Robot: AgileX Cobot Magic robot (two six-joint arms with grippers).
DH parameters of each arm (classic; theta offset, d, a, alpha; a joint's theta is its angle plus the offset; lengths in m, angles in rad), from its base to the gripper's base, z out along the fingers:
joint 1: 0 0.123 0 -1.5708
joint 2: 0.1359 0 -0.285 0
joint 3: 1.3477 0 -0.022 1.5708
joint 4: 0 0.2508 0 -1.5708
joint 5: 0 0 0.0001 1.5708
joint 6: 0 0.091 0 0
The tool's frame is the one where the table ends.
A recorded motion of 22 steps. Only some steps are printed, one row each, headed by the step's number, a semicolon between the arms.
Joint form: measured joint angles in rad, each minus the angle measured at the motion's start. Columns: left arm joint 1, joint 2, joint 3, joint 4, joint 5, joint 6; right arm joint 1, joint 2, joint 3, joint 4, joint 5, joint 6.
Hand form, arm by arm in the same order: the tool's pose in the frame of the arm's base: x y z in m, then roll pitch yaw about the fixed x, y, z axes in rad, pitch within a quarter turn. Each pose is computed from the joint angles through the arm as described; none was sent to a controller.
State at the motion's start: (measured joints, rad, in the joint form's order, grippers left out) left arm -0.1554 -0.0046 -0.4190 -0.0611 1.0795 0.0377; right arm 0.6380 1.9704 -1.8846 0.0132 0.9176 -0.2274
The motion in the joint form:
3: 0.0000 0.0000 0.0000 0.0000 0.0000 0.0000; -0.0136 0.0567 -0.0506 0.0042 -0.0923 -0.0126
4: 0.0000 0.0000 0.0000 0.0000 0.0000 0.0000; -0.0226 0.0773 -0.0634 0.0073 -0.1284 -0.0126
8: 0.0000 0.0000 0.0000 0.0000 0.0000 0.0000; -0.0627 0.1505 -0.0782 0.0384 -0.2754 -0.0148
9: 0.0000 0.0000 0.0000 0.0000 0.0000 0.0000; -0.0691 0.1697 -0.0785 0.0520 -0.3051 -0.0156
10: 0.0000 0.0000 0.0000 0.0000 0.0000 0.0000; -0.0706 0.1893 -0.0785 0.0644 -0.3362 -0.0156
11: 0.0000 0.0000 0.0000 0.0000 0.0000 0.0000; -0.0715 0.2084 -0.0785 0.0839 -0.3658 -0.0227
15: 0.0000 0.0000 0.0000 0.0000 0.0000 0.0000; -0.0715 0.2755 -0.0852 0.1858 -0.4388 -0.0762
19: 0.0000 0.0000 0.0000 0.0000 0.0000 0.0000; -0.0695 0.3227 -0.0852 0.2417 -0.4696 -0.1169
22: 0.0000 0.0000 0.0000 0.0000 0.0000 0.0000; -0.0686 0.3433 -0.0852 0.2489 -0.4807 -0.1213
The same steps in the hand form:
3: 0.0013 -0.0052 0.2532 -3.1016 1.0033 2.9698; 0.3817 0.2765 0.3131 -2.9495 0.7202 -2.2115
4: 0.0013 -0.0052 0.2532 -3.1016 1.0033 2.9698; 0.3897 0.2771 0.3096 -2.9419 0.7481 -2.2161
8: 0.0013 -0.0052 0.2532 -3.1016 1.0033 2.9698; 0.4188 0.2750 0.2882 -2.9434 0.8414 -2.2624
9: 0.0013 -0.0052 0.2532 -3.1016 1.0033 2.9698; 0.4244 0.2754 0.2807 -2.9572 0.8554 -2.2814
10: 0.0013 -0.0052 0.2532 -3.1016 1.0033 2.9698; 0.4286 0.2778 0.2729 -2.9701 0.8698 -2.2962
11: 0.0013 -0.0052 0.2532 -3.1016 1.0033 2.9698; 0.4323 0.2804 0.2653 -2.9860 0.8838 -2.3097
15: 0.0013 -0.0052 0.2532 -3.1016 1.0033 2.9698; 0.4416 0.2907 0.2382 -3.0691 0.9124 -2.3683
19: 0.0013 -0.0052 0.2532 -3.1016 1.0033 2.9698; 0.4458 0.2966 0.2157 -3.1072 0.9037 -2.3899
22: 0.0013 -0.0052 0.2532 -3.1016 1.0033 2.9698; 0.4476 0.2984 0.2055 -3.1145 0.8949 -2.3965

